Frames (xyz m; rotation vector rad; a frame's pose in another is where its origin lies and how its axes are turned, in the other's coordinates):
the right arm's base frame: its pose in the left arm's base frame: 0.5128 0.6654 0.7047 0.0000 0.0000 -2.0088
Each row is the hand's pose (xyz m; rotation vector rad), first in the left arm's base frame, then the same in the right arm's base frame.
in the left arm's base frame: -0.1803 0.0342 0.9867 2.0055 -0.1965 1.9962
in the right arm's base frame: 0.8656 -0.3600 0.2820 -1.0441 -1.3341 -1.2100
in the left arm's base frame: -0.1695 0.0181 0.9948 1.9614 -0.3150 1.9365
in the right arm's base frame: 0.8756 -0.3434 0.2901 -1.1393 -1.2843 -1.2739
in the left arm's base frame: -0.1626 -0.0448 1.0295 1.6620 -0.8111 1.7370
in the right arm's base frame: 0.9296 -0.3104 0.3248 -1.5062 -0.9242 -1.5284
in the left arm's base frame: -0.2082 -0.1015 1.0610 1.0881 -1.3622 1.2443
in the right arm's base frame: 1.0003 -0.3277 0.3563 -2.0146 -0.2176 -1.9232
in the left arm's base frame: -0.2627 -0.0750 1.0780 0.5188 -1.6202 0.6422
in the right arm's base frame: 0.9994 -0.3883 0.3733 2.1175 -0.5554 1.9808
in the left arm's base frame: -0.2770 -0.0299 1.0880 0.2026 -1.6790 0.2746
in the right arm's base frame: 0.9646 -0.4203 0.3833 1.8326 -0.8769 1.6824
